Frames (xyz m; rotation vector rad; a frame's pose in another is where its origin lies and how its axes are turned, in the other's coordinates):
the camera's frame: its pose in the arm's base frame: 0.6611 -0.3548 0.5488 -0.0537 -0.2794 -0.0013
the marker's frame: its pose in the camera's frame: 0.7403 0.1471 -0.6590 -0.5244 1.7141 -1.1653
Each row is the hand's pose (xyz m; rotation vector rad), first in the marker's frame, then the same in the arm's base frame.
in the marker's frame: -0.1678 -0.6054 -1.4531 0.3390 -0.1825 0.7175
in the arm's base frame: 0.1082 0.3220 0.4245 0.2514 1.0457 -0.7955
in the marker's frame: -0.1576 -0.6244 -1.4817 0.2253 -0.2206 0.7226
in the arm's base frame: 0.0728 0.3195 0.4292 0.1647 1.0897 -0.7158
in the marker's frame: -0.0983 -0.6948 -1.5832 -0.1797 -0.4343 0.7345
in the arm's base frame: -0.0611 0.2913 0.4362 -0.1790 1.1535 -0.3927
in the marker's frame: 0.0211 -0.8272 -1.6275 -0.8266 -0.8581 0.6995
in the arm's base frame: -0.1884 0.1641 0.4731 -0.7465 1.0775 0.1691
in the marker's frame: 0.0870 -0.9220 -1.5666 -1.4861 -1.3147 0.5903
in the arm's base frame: -0.1934 0.0455 0.5276 -1.2818 0.8284 0.7700
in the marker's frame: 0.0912 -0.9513 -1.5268 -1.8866 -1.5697 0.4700
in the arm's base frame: -0.1719 0.0119 0.5570 -1.5739 0.6180 1.1297
